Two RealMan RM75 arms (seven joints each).
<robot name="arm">
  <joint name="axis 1" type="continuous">
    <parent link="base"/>
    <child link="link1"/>
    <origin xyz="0 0 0.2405" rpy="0 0 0"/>
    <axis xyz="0 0 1"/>
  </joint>
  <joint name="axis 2" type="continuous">
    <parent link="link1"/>
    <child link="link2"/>
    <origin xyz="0 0 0" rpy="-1.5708 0 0"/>
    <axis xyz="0 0 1"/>
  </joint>
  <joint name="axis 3" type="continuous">
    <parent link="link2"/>
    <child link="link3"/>
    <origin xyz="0 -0.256 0" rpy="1.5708 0 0"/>
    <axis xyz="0 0 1"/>
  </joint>
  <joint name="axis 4" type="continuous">
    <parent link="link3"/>
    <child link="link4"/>
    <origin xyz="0 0 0" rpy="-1.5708 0 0"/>
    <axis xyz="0 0 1"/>
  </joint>
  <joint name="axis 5" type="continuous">
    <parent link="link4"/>
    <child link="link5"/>
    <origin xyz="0 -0.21 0" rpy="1.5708 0 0"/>
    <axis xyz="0 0 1"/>
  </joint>
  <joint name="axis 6" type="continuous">
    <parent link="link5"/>
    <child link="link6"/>
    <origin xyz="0 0 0" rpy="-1.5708 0 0"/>
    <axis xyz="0 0 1"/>
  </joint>
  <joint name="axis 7" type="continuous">
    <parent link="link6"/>
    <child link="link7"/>
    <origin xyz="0 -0.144 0" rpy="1.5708 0 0"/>
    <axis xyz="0 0 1"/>
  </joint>
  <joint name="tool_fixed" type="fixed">
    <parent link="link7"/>
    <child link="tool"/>
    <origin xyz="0 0 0" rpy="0 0 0"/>
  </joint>
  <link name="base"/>
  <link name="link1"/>
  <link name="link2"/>
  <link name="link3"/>
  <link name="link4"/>
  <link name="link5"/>
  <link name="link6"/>
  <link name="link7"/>
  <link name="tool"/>
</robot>
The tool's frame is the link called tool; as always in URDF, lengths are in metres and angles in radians. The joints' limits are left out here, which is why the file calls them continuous.
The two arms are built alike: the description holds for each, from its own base.
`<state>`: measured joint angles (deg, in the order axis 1, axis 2, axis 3, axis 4, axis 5, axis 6, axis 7); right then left.
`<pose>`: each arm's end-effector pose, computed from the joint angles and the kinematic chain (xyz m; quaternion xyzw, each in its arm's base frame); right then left.
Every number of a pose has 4 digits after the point. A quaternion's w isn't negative.
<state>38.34 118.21 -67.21 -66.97 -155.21 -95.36 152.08 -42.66 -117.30 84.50 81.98 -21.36 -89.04 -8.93</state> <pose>0.2222 0.3582 0.0220 -0.8432 0.4708 -0.2033 0.1615 -0.1294 0.3854 0.0185 -0.7858 -0.5102 0.1262 0.3259</pose>
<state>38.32 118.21 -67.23 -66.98 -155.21 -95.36 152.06 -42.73 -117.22 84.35 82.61 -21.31 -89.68 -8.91</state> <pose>0.2223 0.3581 0.0220 -0.8432 0.4706 -0.2035 0.1615 -0.1277 0.3848 0.0206 -0.7863 -0.5088 0.1266 0.3267</pose>
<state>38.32 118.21 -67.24 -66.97 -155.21 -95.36 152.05 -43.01 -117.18 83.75 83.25 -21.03 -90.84 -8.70</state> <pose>0.2223 0.3581 0.0220 -0.8433 0.4706 -0.2036 0.1614 -0.1259 0.3843 0.0242 -0.7859 -0.5083 0.1288 0.3278</pose>
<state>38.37 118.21 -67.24 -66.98 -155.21 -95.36 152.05 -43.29 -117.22 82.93 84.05 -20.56 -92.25 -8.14</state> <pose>0.2220 0.3583 0.0220 -0.8435 0.4701 -0.2035 0.1615 -0.1241 0.3836 0.0285 -0.7860 -0.5063 0.1322 0.3292</pose>
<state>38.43 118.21 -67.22 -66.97 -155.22 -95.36 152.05 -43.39 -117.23 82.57 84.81 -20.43 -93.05 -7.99</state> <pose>0.2217 0.3585 0.0220 -0.8436 0.4699 -0.2034 0.1617 -0.1221 0.3827 0.0311 -0.7866 -0.5049 0.1321 0.3299</pose>
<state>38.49 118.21 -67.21 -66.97 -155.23 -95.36 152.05 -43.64 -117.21 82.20 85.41 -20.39 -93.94 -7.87</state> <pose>0.2213 0.3588 0.0221 -0.8438 0.4695 -0.2033 0.1618 -0.1198 0.3820 0.0334 -0.7873 -0.5038 0.1329 0.3297</pose>
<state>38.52 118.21 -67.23 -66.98 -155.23 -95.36 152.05 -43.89 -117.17 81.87 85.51 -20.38 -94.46 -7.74</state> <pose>0.2211 0.3589 0.0220 -0.8440 0.4691 -0.2033 0.1619 -0.1189 0.3820 0.0348 -0.7873 -0.5039 0.1340 0.3292</pose>
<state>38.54 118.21 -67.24 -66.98 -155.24 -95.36 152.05 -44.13 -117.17 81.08 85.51 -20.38 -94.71 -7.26</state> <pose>0.2210 0.3590 0.0220 -0.8441 0.4689 -0.2034 0.1620 -0.1183 0.3830 0.0371 -0.7876 -0.5041 0.1320 0.3289</pose>
